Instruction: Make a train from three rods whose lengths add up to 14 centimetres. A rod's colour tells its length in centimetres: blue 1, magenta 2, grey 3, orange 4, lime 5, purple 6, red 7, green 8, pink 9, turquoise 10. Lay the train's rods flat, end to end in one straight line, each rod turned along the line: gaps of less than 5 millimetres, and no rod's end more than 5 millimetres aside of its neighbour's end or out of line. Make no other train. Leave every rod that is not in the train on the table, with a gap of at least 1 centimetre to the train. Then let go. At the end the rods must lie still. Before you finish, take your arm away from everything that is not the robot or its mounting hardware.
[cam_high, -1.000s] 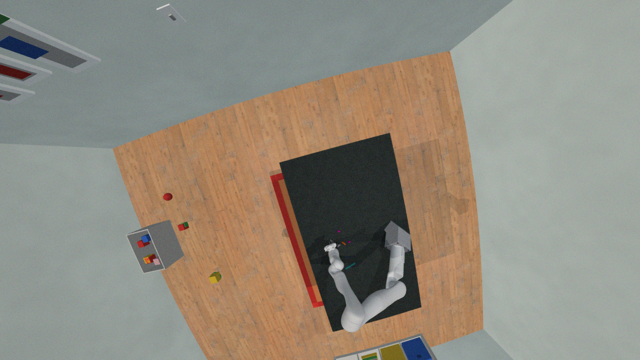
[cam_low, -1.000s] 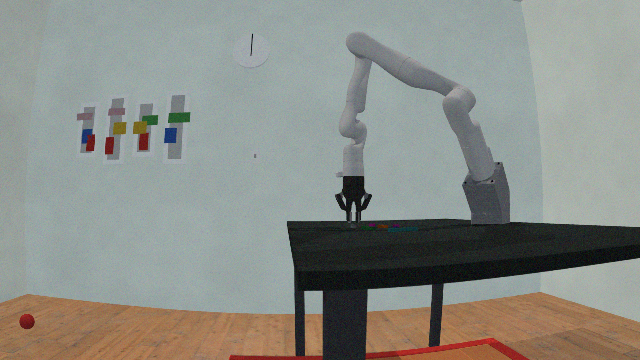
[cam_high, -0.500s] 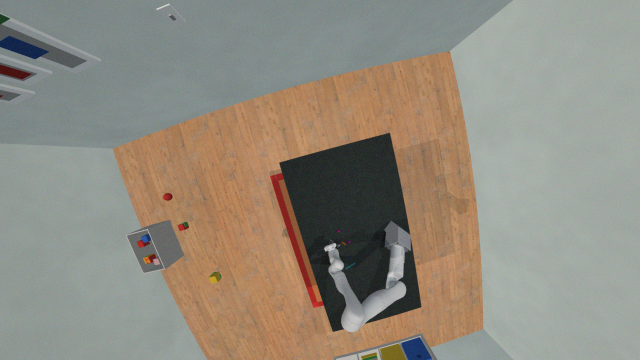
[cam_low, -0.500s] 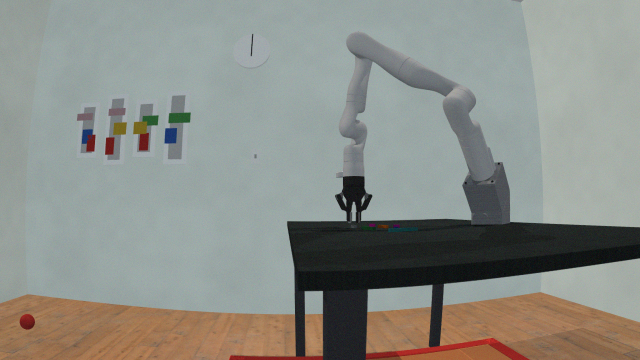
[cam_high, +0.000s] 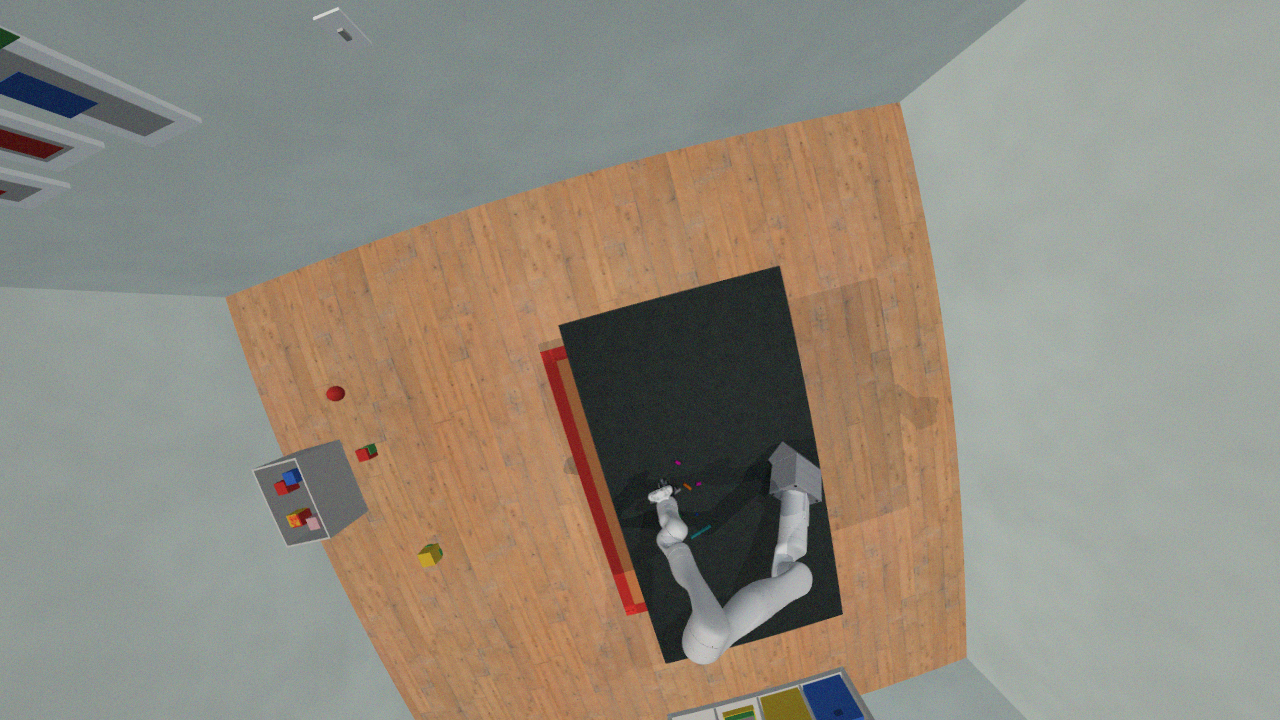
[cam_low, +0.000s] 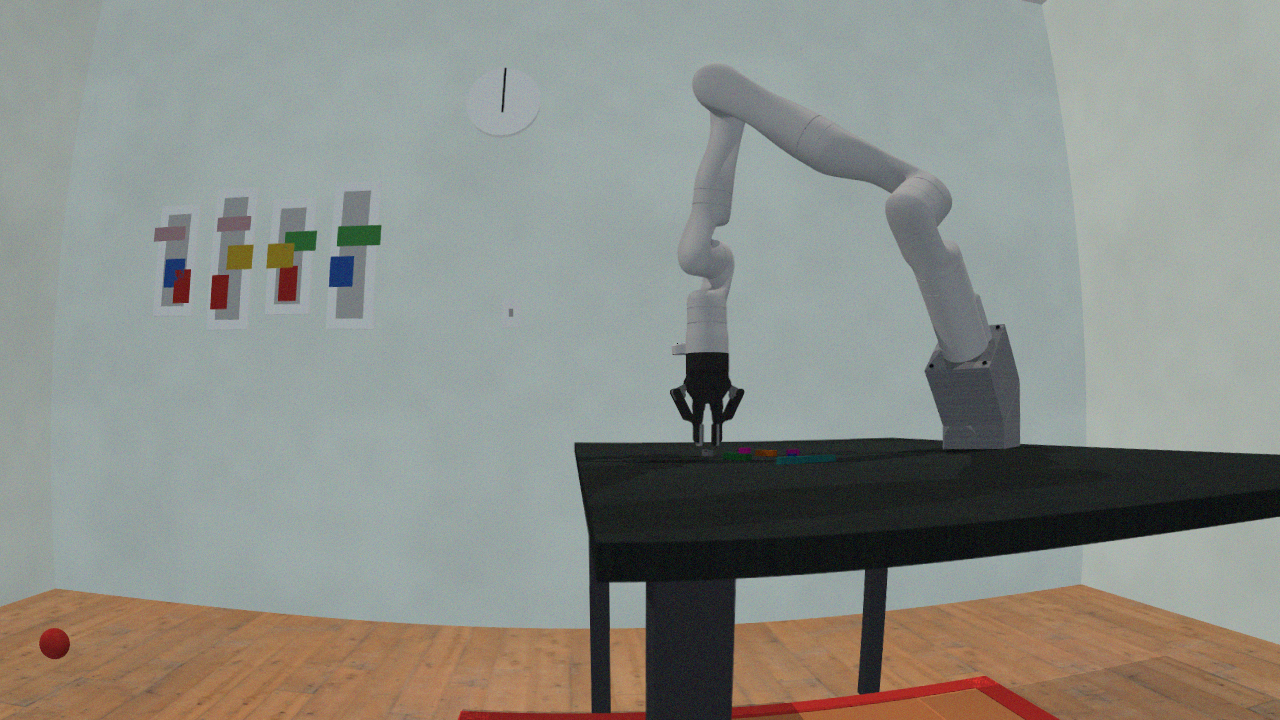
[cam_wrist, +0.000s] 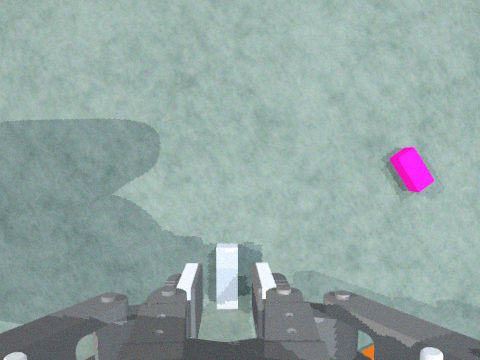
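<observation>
Right now my hand is 30 mm above the grey rod. From my hand the other things lie so: green rod (30 mm behind, 140 mm to the left, 30 mm below); small blue rod (110 mm behind, 180 mm to the left, 30 mm below); orange rod (90 mm behind, 40 mm to the left, 30 mm below).
</observation>
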